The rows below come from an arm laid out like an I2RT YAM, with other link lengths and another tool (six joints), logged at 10 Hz.
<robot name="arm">
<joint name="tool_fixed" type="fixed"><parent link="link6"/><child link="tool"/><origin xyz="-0.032 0.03 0.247" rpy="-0.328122 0 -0.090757"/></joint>
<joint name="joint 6" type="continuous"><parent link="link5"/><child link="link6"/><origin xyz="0.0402 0 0.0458" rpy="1.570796 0 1.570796"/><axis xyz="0 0 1"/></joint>
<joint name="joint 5" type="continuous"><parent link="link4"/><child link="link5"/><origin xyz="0.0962 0.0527 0.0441" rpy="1.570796 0 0"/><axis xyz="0 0 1"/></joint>
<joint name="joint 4" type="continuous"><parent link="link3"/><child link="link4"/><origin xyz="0.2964 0.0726 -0.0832"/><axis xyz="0 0 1"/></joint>
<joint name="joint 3" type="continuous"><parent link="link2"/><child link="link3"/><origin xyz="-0.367 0 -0.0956" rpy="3.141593 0 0"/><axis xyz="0 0 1"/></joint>
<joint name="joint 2" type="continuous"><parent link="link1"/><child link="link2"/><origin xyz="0.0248 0.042 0.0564" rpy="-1.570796 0 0"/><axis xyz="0 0 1"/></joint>
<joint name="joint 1" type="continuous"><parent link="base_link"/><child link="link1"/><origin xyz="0 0 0.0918"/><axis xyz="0 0 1"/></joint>
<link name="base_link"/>
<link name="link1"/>
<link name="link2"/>
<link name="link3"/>
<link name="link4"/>
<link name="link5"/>
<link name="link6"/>
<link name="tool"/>
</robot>
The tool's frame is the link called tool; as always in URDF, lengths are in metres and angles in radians. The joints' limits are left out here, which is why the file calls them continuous.
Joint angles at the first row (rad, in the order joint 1, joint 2, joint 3, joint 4, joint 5, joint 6):
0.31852 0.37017 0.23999 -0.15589 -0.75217 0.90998
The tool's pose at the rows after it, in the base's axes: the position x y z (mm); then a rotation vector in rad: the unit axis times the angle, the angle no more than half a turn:
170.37 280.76 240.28 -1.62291 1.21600 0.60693
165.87 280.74 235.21 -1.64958 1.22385 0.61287
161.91 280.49 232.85 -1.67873 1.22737 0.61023
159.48 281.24 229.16 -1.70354 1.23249 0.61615
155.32 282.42 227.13 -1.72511 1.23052 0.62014
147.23 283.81 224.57 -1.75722 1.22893 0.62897
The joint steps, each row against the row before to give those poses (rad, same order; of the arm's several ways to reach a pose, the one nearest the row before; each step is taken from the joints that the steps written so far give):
0.00489 -0.00527 0.02057 -0.07615 0.00804 -0.03513
0.00152 0.00808 0.01594 -0.04379 -0.00518 -0.02840
0.00375 0.00979 0.02313 -0.04577 -0.00019 -0.03305
0.00467 0.01988 0.01441 -0.02571 -0.00180 -0.02453
0.01408 0.00666 0.01136 -0.02282 0.00514 -0.01535
0.02565 0.00317 0.01971 -0.04332 0.01120 -0.01836

